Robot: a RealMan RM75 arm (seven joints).
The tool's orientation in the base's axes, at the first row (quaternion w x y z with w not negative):
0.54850, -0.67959, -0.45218, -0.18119
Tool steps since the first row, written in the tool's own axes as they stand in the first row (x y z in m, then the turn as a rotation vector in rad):
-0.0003, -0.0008, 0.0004, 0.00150, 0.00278, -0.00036
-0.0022, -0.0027, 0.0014, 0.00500, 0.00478, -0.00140
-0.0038, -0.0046, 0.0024, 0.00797, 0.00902, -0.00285
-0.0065, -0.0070, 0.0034, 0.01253, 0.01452, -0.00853
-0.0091, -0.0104, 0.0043, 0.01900, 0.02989, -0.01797
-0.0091, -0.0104, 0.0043, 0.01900, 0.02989, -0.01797
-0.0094, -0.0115, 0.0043, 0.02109, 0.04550, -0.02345
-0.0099, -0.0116, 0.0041, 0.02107, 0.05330, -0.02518
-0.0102, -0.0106, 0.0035, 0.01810, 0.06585, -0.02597
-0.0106, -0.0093, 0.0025, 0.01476, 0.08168, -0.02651
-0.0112, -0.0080, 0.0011, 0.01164, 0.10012, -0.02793
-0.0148, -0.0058, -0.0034, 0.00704, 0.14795, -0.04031
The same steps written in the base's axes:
-0.0009, 0.0002, 0.0001, 0.00314, 0.00033, -0.00038
-0.0037, 0.0003, -0.0005, 0.00686, 0.00086, 0.00140
-0.0063, 0.0006, -0.0009, 0.01224, 0.00082, 0.00162
-0.0100, 0.0003, -0.0019, 0.02052, -0.00239, 0.00369
-0.0143, 0.0000, -0.0021, 0.03878, -0.00812, 0.00270
-0.0143, 0.0000, -0.0021, 0.03878, -0.00812, 0.00270
-0.0154, -0.0001, -0.0017, 0.05395, -0.01207, -0.00301
-0.0157, -0.0005, -0.0020, 0.06071, -0.01357, -0.00699
-0.0149, -0.0012, -0.0026, 0.06956, -0.01539, -0.01623
-0.0138, -0.0022, -0.0033, 0.08081, -0.01710, -0.02773
-0.0127, -0.0037, -0.0040, 0.09453, -0.01949, -0.04030
-0.0116, -0.0093, -0.0065, 0.13410, -0.03215, -0.06742

